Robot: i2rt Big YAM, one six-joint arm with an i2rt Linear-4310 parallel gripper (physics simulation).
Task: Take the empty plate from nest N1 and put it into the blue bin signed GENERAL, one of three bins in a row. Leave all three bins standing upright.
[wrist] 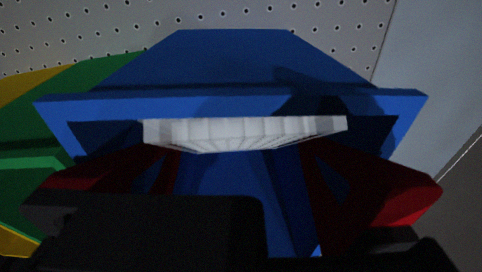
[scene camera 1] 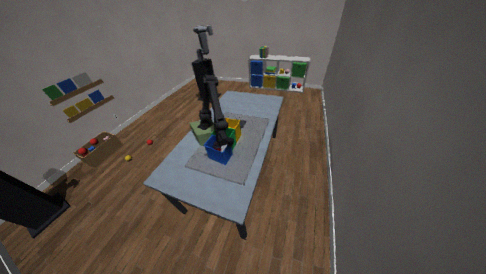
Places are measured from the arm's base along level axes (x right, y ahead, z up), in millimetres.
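Where they show: gripper, fingertip midpoint: (wrist: 240,136) (scene camera 1: 221,148); arm's base, origin of the base link: (scene camera 1: 204,126).
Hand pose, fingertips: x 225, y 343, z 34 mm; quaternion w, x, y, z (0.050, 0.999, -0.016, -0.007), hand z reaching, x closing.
Note:
Things, the pixels of their top centre, and the offset from my fingertips. Level surfaces: height alone.
- blue bin, middle of its top: (wrist: 229,253) (scene camera 1: 216,141) dy -37, dx -6, dz +63 mm
- green bin, middle of its top: (wrist: 71,233) (scene camera 1: 222,132) dy -64, dx -141, dz +46 mm
- yellow bin, middle of its top: (scene camera 1: 228,122) dy -77, dx -272, dz +46 mm
- grey perforated mat, its level: dz -134 mm
- light blue table, its level: dz -147 mm
- small dark object, middle of its top: (scene camera 1: 237,122) dy -107, dx -491, dz -119 mm
The blue bin (scene camera 1: 219,155) (wrist: 235,60) stands upright at the near end of the row, beside the green bin (scene camera 1: 231,136) (wrist: 30,122) and the yellow bin (scene camera 1: 234,124) (wrist: 30,89). My gripper (scene camera 1: 218,146) (wrist: 240,136) is at the blue bin's mouth, shut on the clear-white plate by its two sides. In the wrist view the plate (wrist: 245,131) is seen nearly edge-on, within the bin's opening and below the line of its far rim. The plate's lower part is hidden. No bin sign is readable, and I cannot make out nest N1.
The bins stand on a grey perforated mat (scene camera 1: 227,173) (wrist: 345,30) on the light blue table (scene camera 1: 205,194) (wrist: 432,60). A pale green box (scene camera 1: 200,132) stands left of the bins. A small dark object (scene camera 1: 243,123) lies behind the yellow bin. The arm reaches in above the green bin.

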